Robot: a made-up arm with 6 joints. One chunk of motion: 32 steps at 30 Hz.
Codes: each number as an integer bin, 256 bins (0 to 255) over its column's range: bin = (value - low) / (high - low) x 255, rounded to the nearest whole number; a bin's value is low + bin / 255 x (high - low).
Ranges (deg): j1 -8..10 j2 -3..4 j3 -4..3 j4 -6..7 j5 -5..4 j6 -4..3
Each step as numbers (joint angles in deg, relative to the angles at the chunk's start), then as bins.
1 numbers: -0.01 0.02 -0.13 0.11 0.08 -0.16
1 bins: 113 110 141 120 144 140
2 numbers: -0.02 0.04 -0.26 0.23 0.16 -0.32
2 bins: 113 111 136 122 146 134
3 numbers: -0.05 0.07 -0.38 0.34 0.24 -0.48
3 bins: 113 112 132 124 148 128
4 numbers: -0.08 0.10 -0.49 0.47 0.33 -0.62
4 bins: 112 113 128 127 151 123
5 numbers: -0.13 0.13 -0.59 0.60 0.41 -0.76
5 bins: 111 114 124 129 153 118
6 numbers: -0.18 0.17 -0.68 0.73 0.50 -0.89
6 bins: 111 115 121 132 156 113
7 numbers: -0.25 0.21 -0.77 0.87 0.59 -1.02
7 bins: 110 117 118 135 158 109
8 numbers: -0.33 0.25 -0.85 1.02 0.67 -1.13
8 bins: 109 118 115 138 161 105
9 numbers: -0.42 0.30 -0.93 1.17 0.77 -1.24
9 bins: 107 120 112 141 163 101
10 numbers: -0.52 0.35 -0.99 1.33 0.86 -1.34
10 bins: 106 122 110 144 166 97
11 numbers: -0.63 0.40 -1.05 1.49 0.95 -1.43
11 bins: 104 124 107 147 169 94
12 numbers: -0.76 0.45 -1.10 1.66 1.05 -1.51
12 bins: 103 126 106 150 171 91
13 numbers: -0.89 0.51 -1.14 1.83 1.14 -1.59
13 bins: 101 128 104 154 174 88
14 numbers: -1.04 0.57 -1.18 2.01 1.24 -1.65
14 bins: 99 130 103 157 177 86
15 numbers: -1.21 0.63 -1.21 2.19 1.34 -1.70
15 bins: 96 132 102 161 180 84
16 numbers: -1.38 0.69 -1.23 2.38 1.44 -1.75
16 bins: 94 134 101 164 182 82
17 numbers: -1.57 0.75 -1.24 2.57 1.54 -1.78
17 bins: 91 137 101 168 185 81
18 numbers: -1.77 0.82 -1.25 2.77 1.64 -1.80
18 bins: 88 139 100 172 188 80
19 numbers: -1.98 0.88 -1.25 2.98 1.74 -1.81
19 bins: 85 141 100 176 191 80
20 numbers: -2.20 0.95 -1.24 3.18 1.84 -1.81
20 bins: 82 144 101 180 194 80
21 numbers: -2.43 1.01 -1.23 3.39 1.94 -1.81
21 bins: 79 146 101 184 197 80
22 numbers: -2.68 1.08 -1.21 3.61 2.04 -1.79
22 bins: 75 149 102 189 199 81
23 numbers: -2.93 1.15 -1.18 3.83 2.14 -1.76
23 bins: 72 151 103 193 202 82
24 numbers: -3.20 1.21 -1.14 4.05 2.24 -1.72
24 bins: 68 153 104 197 205 83
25 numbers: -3.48 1.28 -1.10 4.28 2.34 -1.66
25 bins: 64 156 106 202 208 85
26 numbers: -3.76 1.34 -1.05 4.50 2.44 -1.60
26 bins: 60 158 107 206 211 87
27 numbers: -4.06 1.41 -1.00 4.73 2.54 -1.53
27 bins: 56 161 109 210 214 90
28 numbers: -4.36 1.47 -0.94 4.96 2.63 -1.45
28 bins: 52 163 111 215 216 93
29 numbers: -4.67 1.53 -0.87 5.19 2.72 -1.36
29 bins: 47 165 114 219 219 96
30 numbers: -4.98 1.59 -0.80 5.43 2.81 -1.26
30 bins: 43 167 117 224 221 100
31 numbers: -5.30 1.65 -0.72 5.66 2.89 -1.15
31 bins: 38 169 119 229 224 104
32 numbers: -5.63 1.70 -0.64 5.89 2.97 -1.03
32 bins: 34 171 122 233 226 108
